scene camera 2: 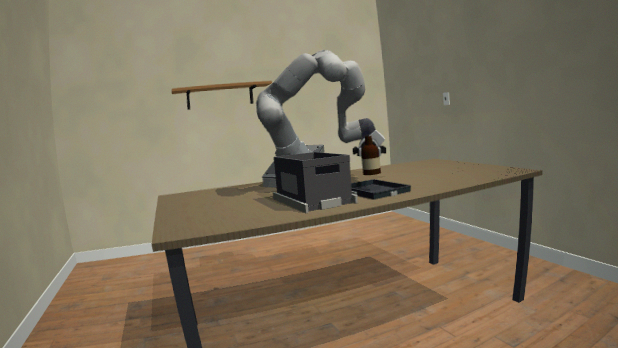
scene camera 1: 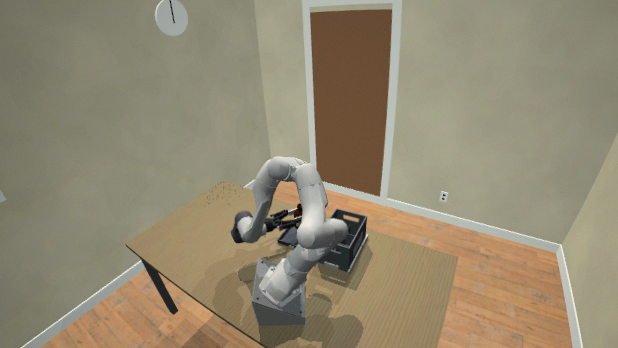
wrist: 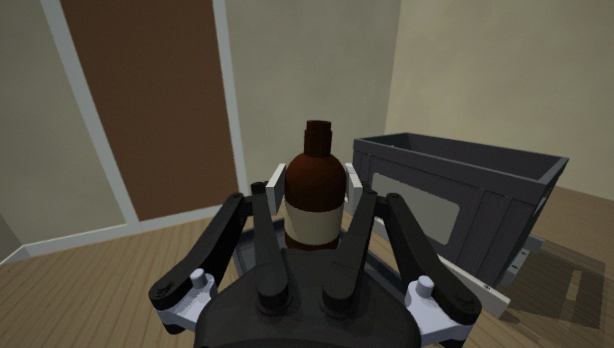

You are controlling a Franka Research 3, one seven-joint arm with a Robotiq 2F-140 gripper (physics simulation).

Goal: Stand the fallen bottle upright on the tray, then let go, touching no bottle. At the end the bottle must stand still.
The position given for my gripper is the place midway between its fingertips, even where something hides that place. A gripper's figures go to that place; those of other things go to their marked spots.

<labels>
My gripper (wrist: 315, 174): 0.23 m from the lens. A brown bottle (wrist: 315, 181) is 0.18 m from the lens. A pale rail (wrist: 495, 303): 0.35 m from the lens. The marked spots on the pale rail and the brown bottle are 0.27 m apart.
</labels>
